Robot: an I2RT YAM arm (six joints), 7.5 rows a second.
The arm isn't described. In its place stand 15 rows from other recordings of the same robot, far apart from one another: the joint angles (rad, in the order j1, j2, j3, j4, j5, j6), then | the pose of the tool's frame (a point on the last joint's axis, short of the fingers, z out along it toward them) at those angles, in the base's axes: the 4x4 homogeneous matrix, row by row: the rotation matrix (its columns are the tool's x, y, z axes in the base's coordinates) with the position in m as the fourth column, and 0 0 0 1 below.
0.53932, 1.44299, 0.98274, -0.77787, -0.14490, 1.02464 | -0.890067 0.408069 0.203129 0.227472; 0.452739 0.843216 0.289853 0.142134; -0.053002 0.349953 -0.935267 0.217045; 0 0 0 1
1.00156, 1.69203, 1.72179, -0.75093, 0.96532, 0.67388 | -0.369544 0.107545 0.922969 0.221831; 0.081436 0.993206 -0.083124 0.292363; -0.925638 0.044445 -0.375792 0.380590; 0 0 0 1
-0.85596, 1.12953, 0.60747, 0.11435, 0.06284, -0.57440 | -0.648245 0.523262 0.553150 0.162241; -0.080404 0.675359 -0.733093 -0.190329; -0.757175 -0.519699 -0.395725 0.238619; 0 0 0 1
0.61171, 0.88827, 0.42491, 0.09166, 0.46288, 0.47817 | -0.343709 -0.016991 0.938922 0.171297; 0.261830 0.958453 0.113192 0.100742; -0.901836 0.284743 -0.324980 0.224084; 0 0 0 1
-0.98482, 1.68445, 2.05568, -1.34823, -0.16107, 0.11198 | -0.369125 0.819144 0.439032 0.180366; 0.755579 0.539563 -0.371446 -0.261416; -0.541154 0.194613 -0.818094 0.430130; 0 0 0 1
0.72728, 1.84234, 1.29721, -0.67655, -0.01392, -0.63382 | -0.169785 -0.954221 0.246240 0.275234; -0.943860 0.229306 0.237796 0.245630; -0.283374 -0.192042 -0.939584 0.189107; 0 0 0 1
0.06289, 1.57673, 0.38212, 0.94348, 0.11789, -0.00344 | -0.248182 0.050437 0.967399 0.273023; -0.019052 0.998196 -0.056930 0.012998; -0.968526 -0.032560 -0.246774 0.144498; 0 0 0 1
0.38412, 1.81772, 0.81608, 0.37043, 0.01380, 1.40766 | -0.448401 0.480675 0.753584 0.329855; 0.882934 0.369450 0.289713 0.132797; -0.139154 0.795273 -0.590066 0.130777; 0 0 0 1
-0.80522, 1.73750, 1.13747, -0.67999, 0.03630, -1.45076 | -0.801978 -0.571944 0.172370 0.228647; -0.597353 0.767774 -0.231715 -0.239760; 0.000187 -0.288797 -0.957390 0.180041; 0 0 0 1
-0.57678, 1.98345, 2.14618, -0.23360, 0.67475, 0.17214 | 0.103932 0.944305 0.312227 0.373001; 0.091954 0.303459 -0.948397 -0.269197; -0.990324 0.127279 -0.055293 0.447033; 0 0 0 1
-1.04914, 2.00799, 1.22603, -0.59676, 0.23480, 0.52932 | 0.014736 0.993912 -0.109188 0.176514; 0.959861 -0.044650 -0.276898 -0.323727; -0.280088 -0.100725 -0.954675 0.115973; 0 0 0 1
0.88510, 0.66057, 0.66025, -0.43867, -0.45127, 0.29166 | -0.529914 -0.829106 0.178255 0.084570; -0.239073 0.347719 0.906607 0.127889; -0.813656 0.437807 -0.382478 0.290337; 0 0 0 1
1.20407, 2.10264, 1.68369, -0.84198, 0.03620, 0.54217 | -0.771841 -0.619515 0.143051 0.157361; -0.571339 0.774509 0.271492 0.406093; -0.278987 0.127818 -0.951750 0.191823; 0 0 0 1
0.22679, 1.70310, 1.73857, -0.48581, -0.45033, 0.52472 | -0.659766 -0.293187 0.691918 0.379472; 0.310631 0.732001 0.606368 0.103470; -0.684264 0.614992 -0.391877 0.397684; 0 0 0 1
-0.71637, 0.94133, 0.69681, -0.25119, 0.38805, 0.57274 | 0.163955 0.916210 0.365621 0.150211; 0.522388 0.233763 -0.820040 -0.148644; -0.836797 0.325445 -0.440291 0.274934; 0 0 0 1
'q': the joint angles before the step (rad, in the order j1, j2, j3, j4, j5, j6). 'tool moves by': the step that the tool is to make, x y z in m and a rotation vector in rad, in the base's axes. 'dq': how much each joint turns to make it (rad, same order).
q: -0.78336, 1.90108, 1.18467, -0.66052, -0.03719, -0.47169
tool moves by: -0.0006, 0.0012, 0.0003, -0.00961, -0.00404, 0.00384
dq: 0.00157, -0.00798, -0.01056, 0.01211, 0.00344, -0.00301
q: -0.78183, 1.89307, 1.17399, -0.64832, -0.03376, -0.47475
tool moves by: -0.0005, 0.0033, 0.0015, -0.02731, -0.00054, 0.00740
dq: 0.00765, -0.01808, -0.01990, 0.02128, 0.01870, -0.00379
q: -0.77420, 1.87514, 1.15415, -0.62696, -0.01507, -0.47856
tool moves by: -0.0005, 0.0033, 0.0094, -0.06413, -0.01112, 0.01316
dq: 0.00959, -0.04227, -0.02067, 0.03106, 0.03626, -0.01292
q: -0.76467, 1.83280, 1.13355, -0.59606, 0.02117, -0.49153
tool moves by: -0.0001, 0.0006, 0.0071, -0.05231, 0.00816, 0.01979
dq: 0.00492, -0.02327, -0.00328, 0.01130, 0.03738, -0.02674
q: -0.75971, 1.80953, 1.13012, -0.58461, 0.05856, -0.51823
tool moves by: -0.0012, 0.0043, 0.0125, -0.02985, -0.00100, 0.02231
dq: 0.00837, -0.04018, 0.00059, -0.01825, 0.01563, -0.01986
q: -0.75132, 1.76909, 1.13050, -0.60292, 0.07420, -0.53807
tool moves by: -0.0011, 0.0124, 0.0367, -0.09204, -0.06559, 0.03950
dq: 0.02701, -0.11638, 0.00039, -0.00461, 0.01751, -0.02067
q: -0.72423, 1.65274, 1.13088, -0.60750, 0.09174, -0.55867
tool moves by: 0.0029, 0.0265, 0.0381, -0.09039, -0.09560, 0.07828
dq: 0.06935, -0.13009, -0.00622, 0.00851, 0.00340, -0.01227
